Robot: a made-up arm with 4 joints. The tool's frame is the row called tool. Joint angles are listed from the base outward. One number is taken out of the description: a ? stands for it. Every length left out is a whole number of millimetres.
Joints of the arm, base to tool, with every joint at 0 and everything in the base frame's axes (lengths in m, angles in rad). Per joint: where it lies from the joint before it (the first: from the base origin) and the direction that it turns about. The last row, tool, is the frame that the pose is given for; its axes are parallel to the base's.
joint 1: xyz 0 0 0.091 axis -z
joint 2: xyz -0.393 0.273 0 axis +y
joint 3: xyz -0.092 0 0.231 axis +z
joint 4: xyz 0.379 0.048 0 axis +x
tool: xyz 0 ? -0.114
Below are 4 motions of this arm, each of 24 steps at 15 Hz.
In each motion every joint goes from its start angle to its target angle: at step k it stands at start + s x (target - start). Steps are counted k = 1, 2, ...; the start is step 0. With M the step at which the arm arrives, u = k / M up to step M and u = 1 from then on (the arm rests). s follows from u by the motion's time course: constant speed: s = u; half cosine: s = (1 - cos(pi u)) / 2; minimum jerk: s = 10 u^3 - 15 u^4 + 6 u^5.
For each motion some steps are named. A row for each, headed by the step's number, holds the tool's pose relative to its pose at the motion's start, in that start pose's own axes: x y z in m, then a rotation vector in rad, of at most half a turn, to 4 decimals.
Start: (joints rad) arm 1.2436 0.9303 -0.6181 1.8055
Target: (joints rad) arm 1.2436 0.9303 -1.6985 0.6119
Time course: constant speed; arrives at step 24
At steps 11, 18, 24:
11: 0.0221 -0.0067 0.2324 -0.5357 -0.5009 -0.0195
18: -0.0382 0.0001 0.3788 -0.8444 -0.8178 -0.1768
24: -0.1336 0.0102 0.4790 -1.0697 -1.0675 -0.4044

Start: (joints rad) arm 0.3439 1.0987 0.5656 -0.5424
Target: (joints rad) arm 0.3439 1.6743 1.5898 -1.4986
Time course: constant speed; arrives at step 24
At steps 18, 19, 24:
18: 0.0248 0.1631 0.1353 -0.3192 -0.4323 0.6703
19: 0.0221 0.1676 0.1464 -0.3259 -0.4732 0.6910
24: 0.0045 0.1765 0.2053 -0.3416 -0.6938 0.7568

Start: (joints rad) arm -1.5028 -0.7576 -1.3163 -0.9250
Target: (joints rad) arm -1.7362 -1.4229 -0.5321 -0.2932
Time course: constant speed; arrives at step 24
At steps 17, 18, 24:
17: 0.0242 0.0848 0.1076 0.9155 -0.5151 0.4188
18: 0.0205 0.0839 0.1154 0.9668 -0.5448 0.4445
24: -0.0108 0.0640 0.1558 1.2633 -0.7255 0.6010

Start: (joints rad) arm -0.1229 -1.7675 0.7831 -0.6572
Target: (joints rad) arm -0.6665 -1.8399 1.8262 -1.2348
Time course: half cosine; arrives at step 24
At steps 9, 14, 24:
9: -0.0662 -0.0455 0.1034 -0.0982 -0.3022 0.1109
14: -0.1853 -0.0994 0.1998 -0.2411 -0.6460 0.1441
24: -0.3826 -0.1569 0.2700 -0.4501 -1.0533 0.0788

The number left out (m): -0.046
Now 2 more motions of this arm.
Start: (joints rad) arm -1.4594 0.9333 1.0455 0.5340
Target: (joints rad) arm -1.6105 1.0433 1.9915 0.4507
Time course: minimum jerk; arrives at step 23
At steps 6, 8, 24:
6: -0.0167 0.0311 -0.0291 -0.0047 0.0761 0.0938
8: -0.0386 0.0615 -0.0568 -0.0073 0.1515 0.1893
24: -0.2857 0.2121 -0.1684 0.0320 0.6065 0.8394

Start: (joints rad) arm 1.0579 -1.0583 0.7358 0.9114
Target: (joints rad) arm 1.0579 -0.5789 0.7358 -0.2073
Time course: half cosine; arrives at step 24
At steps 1, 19, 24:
1: 0.0002 -0.0008 0.0002 -0.0034 0.0009 -0.0012
19: 0.0245 -0.1612 0.0526 -0.7060 0.2974 -0.1292
24: 0.0271 -0.1771 0.0588 -0.7851 0.3409 -0.1252

